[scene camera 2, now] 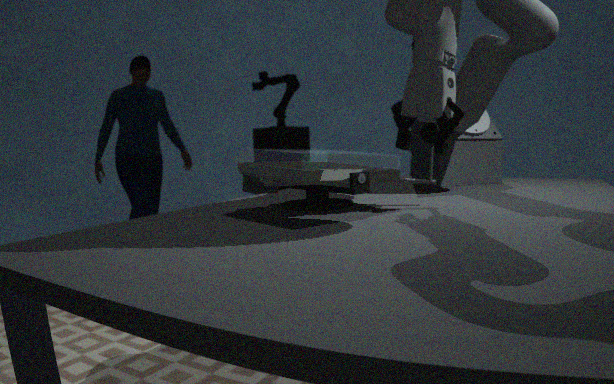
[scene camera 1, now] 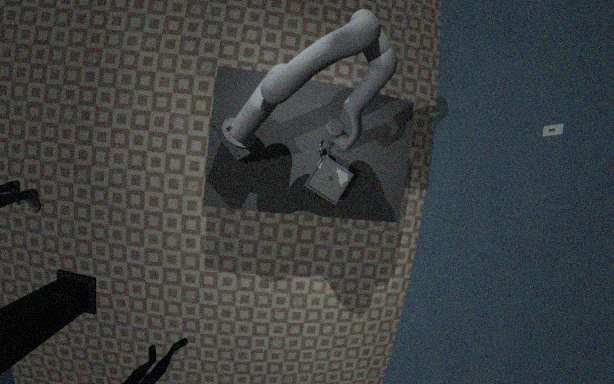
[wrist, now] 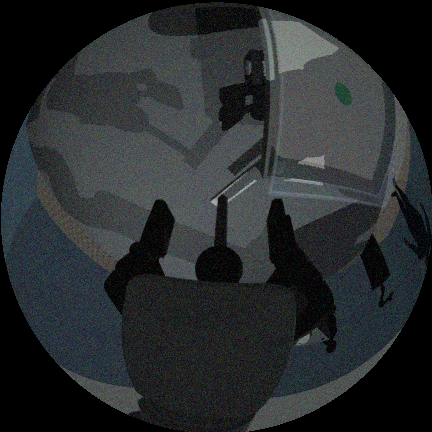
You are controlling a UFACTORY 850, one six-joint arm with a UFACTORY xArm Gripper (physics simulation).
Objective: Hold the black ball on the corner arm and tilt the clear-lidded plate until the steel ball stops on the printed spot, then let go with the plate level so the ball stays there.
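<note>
The clear-lidded plate [scene camera 1: 322, 189] [scene camera 2: 285, 176] [wrist: 320, 127] stands on a short post and looks near level. Its green printed spot [scene camera 1: 331, 178] [wrist: 343, 93] shows through the lid. The steel ball cannot be made out in any view. The corner arm [wrist: 221, 225] reaches out from the plate's near corner and carries the black ball [scene camera 2: 428, 132] [wrist: 219, 265]. My gripper [scene camera 2: 422, 144] [wrist: 217, 208] is open, pointing down beside that corner. The black ball stands in the gap between its fingers, and in the wrist view neither finger touches it.
The plate stands on a grey table [scene camera 1: 235, 80] [scene camera 2: 250, 280] with broad shadows across it. My arm's base [scene camera 2: 472, 160] stands behind the gripper. A standing person [scene camera 2: 139, 130] and a dark arm on a box [scene camera 2: 281, 142] are in the background.
</note>
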